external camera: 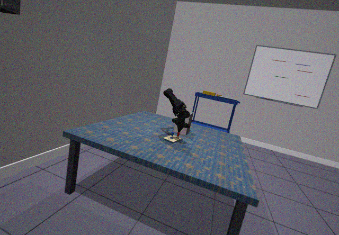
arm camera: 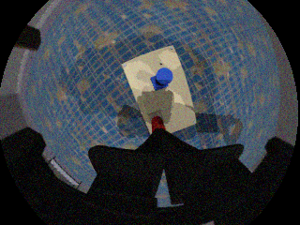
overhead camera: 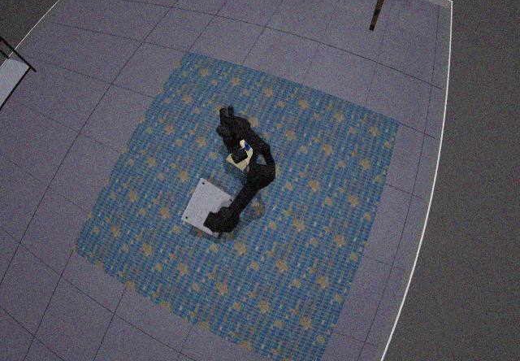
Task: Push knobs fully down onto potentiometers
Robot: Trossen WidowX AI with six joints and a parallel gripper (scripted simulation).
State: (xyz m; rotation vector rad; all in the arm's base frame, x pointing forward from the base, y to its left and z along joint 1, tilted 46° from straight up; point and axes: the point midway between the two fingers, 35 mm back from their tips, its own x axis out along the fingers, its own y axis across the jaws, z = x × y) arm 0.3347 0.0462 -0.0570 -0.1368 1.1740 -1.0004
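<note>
The red knob is 20 mm below my gripper tip. Also, from my gripper tip: blue knob (50 mm ahead, 40 mm to the right, 20 mm below).
</note>
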